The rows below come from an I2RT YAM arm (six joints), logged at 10 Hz.
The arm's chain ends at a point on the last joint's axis. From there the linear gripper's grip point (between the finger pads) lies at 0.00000 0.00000 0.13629 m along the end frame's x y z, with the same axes.
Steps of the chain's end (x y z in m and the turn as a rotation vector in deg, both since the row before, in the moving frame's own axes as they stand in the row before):
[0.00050 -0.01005 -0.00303 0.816 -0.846 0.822]
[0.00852 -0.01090 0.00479 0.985 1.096 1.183]
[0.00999 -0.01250 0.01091 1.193 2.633 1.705]
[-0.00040 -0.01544 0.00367 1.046 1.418 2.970]
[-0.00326 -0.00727 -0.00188 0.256 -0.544 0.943]
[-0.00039 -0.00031 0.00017 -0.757 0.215 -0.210]
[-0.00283 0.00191 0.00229 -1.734 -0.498 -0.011]
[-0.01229 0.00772 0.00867 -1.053 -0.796 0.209]
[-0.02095 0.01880 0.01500 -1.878 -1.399 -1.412]
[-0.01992 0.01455 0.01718 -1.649 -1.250 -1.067]
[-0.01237 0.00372 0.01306 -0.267 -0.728 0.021]
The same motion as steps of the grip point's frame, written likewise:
[-0.00150 -0.01201 -0.00306 0.816 -0.846 0.822]
[0.01115 -0.01322 0.00474 0.985 1.096 1.183]
[0.01629 -0.01524 0.01074 1.193 2.633 1.705]
[0.00304 -0.01784 0.00361 1.046 1.418 2.970]
[-0.00455 -0.00789 -0.00189 0.256 -0.544 0.943]
[0.00012 0.00149 0.00016 -0.757 0.215 -0.210]
[-0.00401 0.00603 0.00222 -1.734 -0.498 -0.011]
[-0.01419 0.01022 0.00863 -1.053 -0.796 0.209]
[-0.02422 0.02331 0.01489 -1.878 -1.399 -1.412]
[-0.02286 0.01850 0.01709 -1.649 -1.250 -1.067]
[-0.01410 0.00435 0.01305 -0.267 -0.728 0.021]

